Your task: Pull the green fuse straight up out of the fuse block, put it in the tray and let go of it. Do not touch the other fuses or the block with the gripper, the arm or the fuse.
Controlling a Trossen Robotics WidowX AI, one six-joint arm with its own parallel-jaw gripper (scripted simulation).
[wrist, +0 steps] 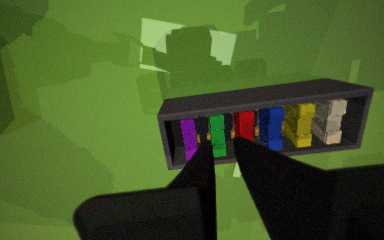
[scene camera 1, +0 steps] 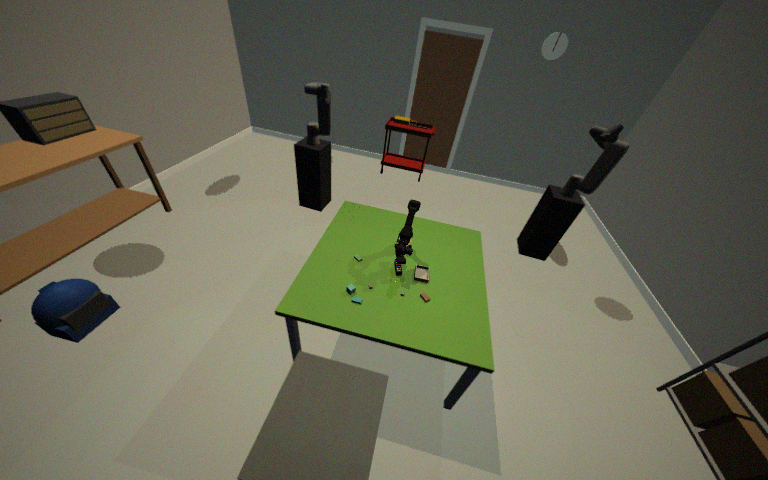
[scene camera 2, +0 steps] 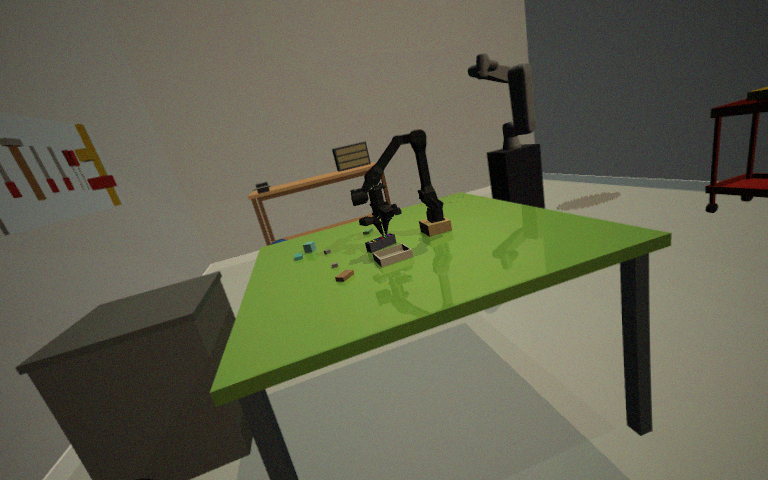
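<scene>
Visible: a yellow fuse (wrist: 297, 121) and a blue fuse (wrist: 270, 119). Also visible is the gripper (scene camera 2: 384, 234); the wrist view shows the same gripper (wrist: 222, 145).
</scene>
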